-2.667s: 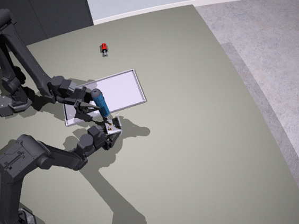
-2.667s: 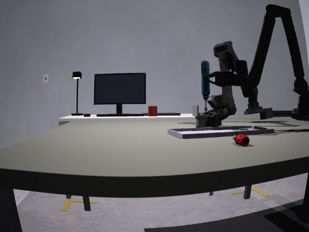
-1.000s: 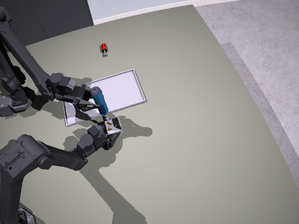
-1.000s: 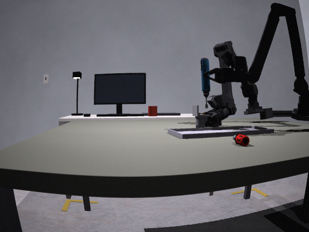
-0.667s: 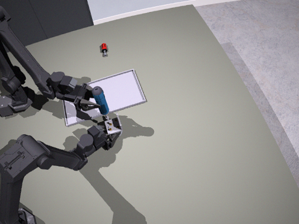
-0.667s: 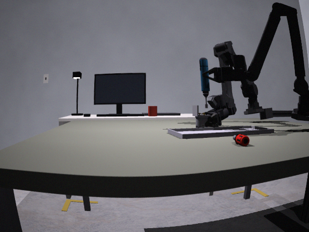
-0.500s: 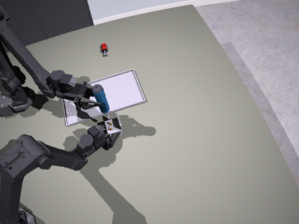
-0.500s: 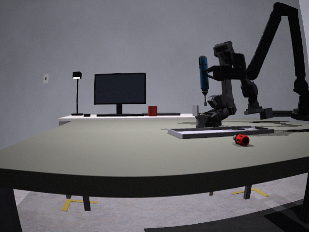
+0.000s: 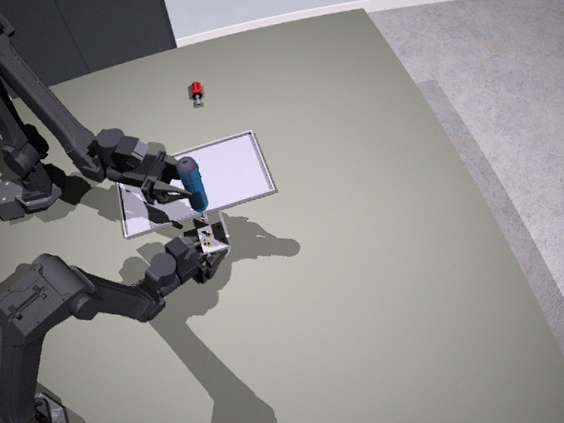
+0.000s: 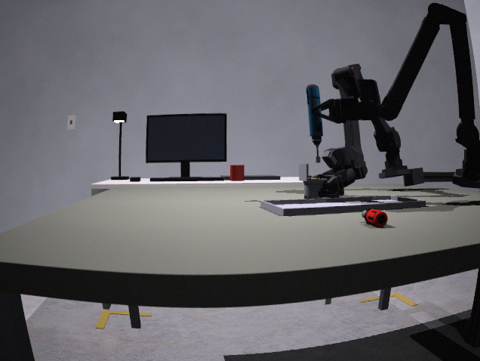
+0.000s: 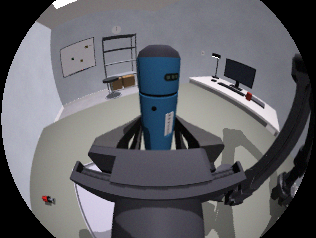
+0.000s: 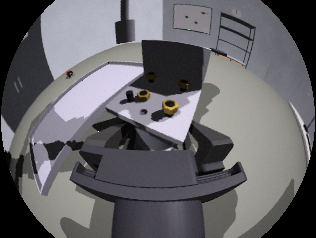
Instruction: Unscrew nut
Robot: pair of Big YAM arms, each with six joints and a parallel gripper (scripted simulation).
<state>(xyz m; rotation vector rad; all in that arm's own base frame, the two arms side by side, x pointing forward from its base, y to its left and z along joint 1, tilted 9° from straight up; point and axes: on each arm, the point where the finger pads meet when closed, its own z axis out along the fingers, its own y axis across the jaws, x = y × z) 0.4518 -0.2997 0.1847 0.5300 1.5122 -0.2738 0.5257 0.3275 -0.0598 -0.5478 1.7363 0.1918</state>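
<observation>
Now: right hand 5 cm below the bracket. Also, from my right hand: socket tip 1 cm behind, 2 cm to the left, 11 cm above; then short red-handled tool 1 cm ahead, 54 cm to the left, 1 cm below; then shallow white tray 5 cm behind, 21 cm to the left, 2 cm below.
</observation>
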